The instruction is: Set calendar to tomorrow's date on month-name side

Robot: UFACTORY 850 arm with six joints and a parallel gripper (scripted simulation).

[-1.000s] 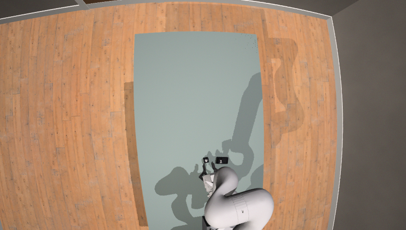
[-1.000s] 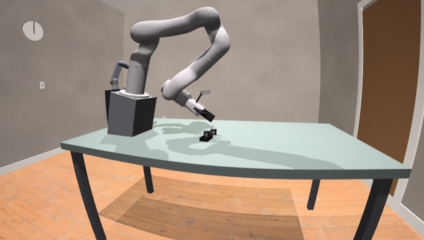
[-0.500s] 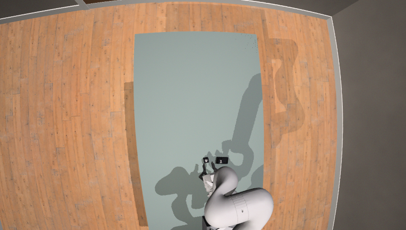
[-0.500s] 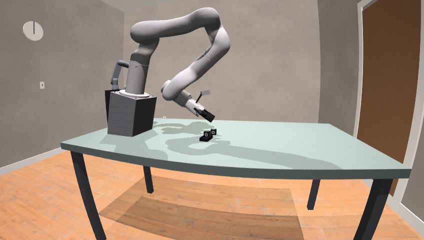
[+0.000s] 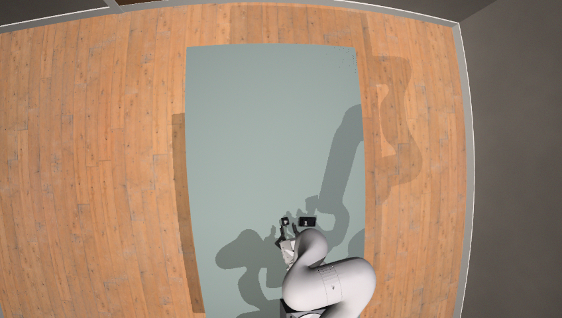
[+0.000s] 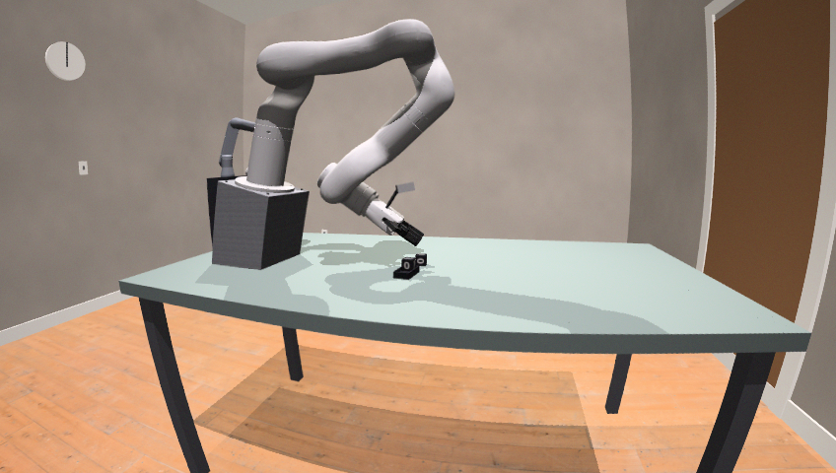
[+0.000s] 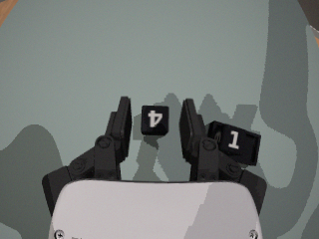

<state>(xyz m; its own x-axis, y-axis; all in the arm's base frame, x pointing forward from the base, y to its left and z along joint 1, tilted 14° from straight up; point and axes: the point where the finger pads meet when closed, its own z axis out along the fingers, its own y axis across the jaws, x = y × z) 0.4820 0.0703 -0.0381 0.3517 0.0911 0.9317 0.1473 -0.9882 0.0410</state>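
Right now my hand is 70 mm above the black cube and 20 mm short of it. Round my hand: black tray: 100 mm to the right, 70 mm below, 10 mm ahead.
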